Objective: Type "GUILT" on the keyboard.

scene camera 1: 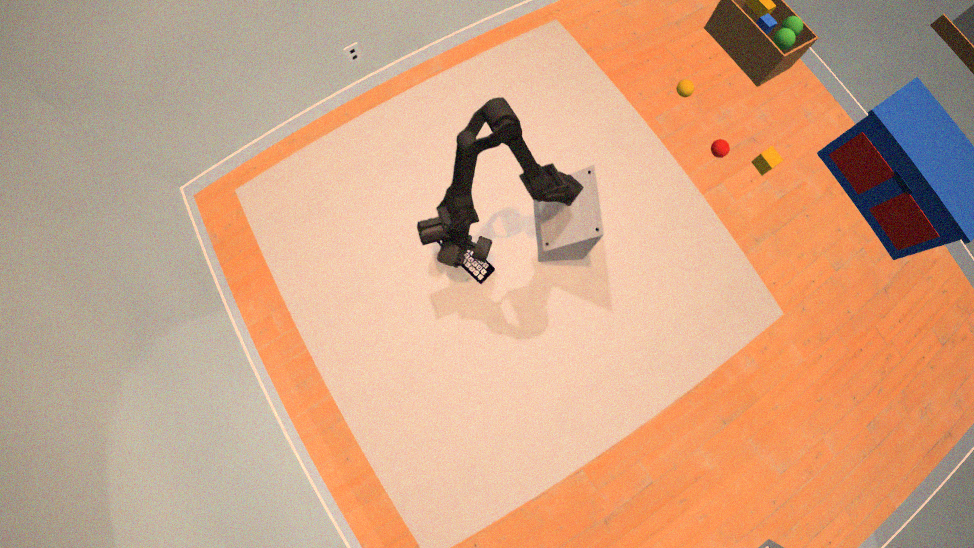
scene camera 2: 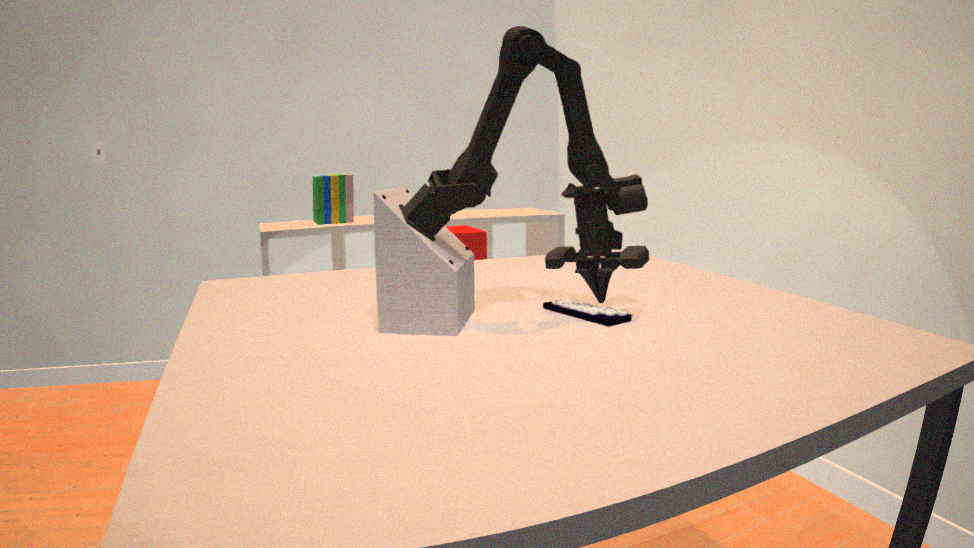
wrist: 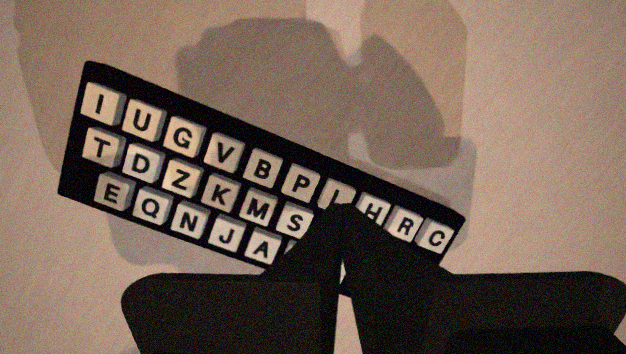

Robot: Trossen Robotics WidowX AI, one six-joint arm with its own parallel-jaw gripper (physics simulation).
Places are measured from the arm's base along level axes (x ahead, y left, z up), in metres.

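Pixels of known places: gripper, fingertip midpoint: [scene camera 2: 601, 302] [wrist: 340, 213]; arm's base, link origin: [scene camera 1: 569, 190] [scene camera 2: 415, 223].
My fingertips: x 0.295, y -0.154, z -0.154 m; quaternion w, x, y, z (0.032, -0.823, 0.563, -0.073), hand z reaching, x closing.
For each thing: its middle in the pictures, then the offset to it from my fingertips. Level surfaces: height alone.
- keyboard, body centre: [wrist: 269, 205] [scene camera 2: 586, 310] [scene camera 1: 465, 255] 0.013 m back, 0.028 m left, 0.018 m down
- I key, body centre: [wrist: 103, 103] 0.009 m ahead, 0.104 m left, 0.011 m down
- U key, body centre: [wrist: 144, 120] 0.008 m ahead, 0.087 m left, 0.011 m down
- G key, body centre: [wrist: 185, 136] 0.007 m ahead, 0.070 m left, 0.011 m down
- T key, body centre: [wrist: 104, 147] 0.008 m back, 0.101 m left, 0.011 m down
- L key, body centre: [wrist: 336, 197] 0.003 m ahead, 0.001 m left, 0.011 m down
- pale table, surface height: 0.026 m down
The keyboard [scene camera 1: 480, 270] [scene camera 2: 587, 314] [wrist: 77, 172] is a small black slab with white letter keys, lying slanted on the table. In the wrist view the I key [wrist: 101, 103], U key [wrist: 141, 120] and G key [wrist: 181, 136] are in the top row at the left, with the T key [wrist: 102, 147] below I. The L key [wrist: 336, 192] is between P and H, its lower part hidden by the fingertips. My gripper [scene camera 1: 465, 250] [scene camera 2: 601, 300] [wrist: 340, 213] is shut and empty, pointing down just above the keyboard. Any contact cannot be made out. The fingers hide several lower keys.
The arm's grey slanted base block [scene camera 1: 572, 221] [scene camera 2: 418, 289] stands beside the keyboard on the pale table [scene camera 1: 544, 422] [scene camera 2: 408, 422]. Beyond the table are a blue bin unit [scene camera 1: 926, 143], a brown box [scene camera 1: 745, 51] with toys, and a shelf [scene camera 2: 299, 226] with books [scene camera 2: 332, 199].
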